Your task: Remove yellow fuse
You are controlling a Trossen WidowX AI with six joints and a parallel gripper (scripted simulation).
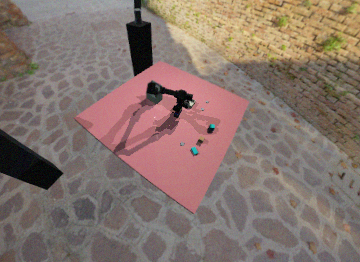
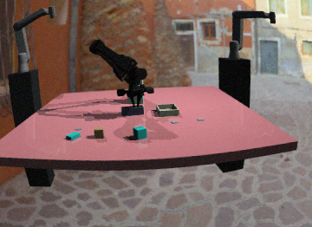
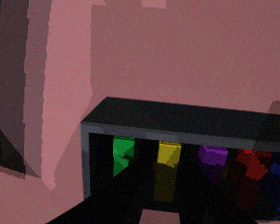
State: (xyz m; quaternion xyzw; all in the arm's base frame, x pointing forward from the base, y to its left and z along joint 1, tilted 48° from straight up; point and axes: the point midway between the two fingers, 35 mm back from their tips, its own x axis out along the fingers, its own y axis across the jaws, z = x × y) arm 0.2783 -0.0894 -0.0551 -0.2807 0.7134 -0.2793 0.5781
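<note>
Now: the yellow fuse 1 cm below my gripper tip. From my gripper tip the other things lie so: blue fuse 6 cm to the right, 1 cm below; then purple fuse 2 cm to the right, 1 cm below; then red fuse 4 cm to the right, 1 cm below.
</note>
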